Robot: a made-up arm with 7 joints. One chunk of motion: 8 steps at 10 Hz.
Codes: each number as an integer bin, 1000 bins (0 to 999) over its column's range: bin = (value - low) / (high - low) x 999, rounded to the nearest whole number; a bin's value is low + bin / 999 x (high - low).
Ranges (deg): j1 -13..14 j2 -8..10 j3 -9..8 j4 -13..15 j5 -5..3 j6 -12..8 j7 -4..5
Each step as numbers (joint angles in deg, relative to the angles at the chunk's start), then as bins.
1 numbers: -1.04 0.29 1.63 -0.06 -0.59 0.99 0.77
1 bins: 443 460 625 462 551 649 529
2 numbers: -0.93 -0.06 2.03 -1.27 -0.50 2.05 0.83
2 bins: 447 441 648 419 562 702 536
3 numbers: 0.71 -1.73 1.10 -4.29 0.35 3.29 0.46
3 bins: 507 348 594 311 668 764 495
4 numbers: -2.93 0.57 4.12 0.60 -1.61 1.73 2.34
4 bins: 373 476 771 485 423 686 704
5 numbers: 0.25 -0.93 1.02 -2.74 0.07 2.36 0.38
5 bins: 490 392 589 366 633 717 486
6 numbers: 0.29 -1.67 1.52 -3.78 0.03 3.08 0.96
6 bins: 492 351 618 329 628 753 551
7 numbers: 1.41 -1.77 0.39 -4.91 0.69 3.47 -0.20
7 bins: 533 346 552 289 711 773 422
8 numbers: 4.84 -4.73 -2.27 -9.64 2.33 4.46 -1.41
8 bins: 660 181 395 120 915 822 287
